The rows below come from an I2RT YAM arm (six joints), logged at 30 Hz.
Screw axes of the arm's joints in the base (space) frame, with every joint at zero. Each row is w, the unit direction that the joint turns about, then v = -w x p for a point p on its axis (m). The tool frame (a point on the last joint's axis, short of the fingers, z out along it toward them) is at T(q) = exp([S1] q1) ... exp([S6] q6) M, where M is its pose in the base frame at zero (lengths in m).
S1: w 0 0 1 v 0 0 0
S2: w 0 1 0 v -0.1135 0 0.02
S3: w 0 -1 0 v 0.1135 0 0.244
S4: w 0 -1 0 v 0.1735 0 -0.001
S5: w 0 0 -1 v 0 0.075 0
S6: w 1 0 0 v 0 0.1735 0
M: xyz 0.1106 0 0.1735 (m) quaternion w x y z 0.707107 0 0.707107 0
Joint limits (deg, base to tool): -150..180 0..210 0..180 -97..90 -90..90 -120..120
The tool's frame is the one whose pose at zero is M.
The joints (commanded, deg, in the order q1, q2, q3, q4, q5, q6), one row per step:
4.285 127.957 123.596 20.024 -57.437 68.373
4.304 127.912 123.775 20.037 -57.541 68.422
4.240 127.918 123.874 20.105 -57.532 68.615
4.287 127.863 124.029 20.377 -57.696 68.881
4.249 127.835 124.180 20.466 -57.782 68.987
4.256 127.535 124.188 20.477 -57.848 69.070
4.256 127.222 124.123 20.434 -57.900 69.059
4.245 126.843 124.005 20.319 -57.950 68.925
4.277 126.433 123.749 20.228 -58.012 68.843
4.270 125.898 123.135 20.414 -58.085 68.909
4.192 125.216 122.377 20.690 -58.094 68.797
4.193 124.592 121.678 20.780 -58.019 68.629
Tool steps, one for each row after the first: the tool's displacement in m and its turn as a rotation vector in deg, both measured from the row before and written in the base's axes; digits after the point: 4 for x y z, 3 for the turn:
-0.0005 0.0002 0.0015 0.012 -0.195 0.126
0.0000 -0.0006 0.0006 0.102 0.009 -0.044
-0.0007 0.0004 0.0018 0.110 -0.250 0.244
-0.0004 -0.0003 0.0013 0.043 -0.176 0.061
-0.0015 0.0000 0.0027 0.041 -0.246 0.083
-0.0015 -0.0001 0.0023 -0.005 -0.215 0.048
-0.0017 -0.0002 0.0024 -0.063 -0.265 0.015
-0.0017 0.0002 0.0019 -0.050 -0.137 0.078
-0.0020 -0.0002 0.0013 0.015 -0.050 0.073
-0.0025 -0.0009 0.0018 -0.037 -0.299 -0.087
-0.0023 -0.0002 0.0014 -0.050 -0.162 -0.098

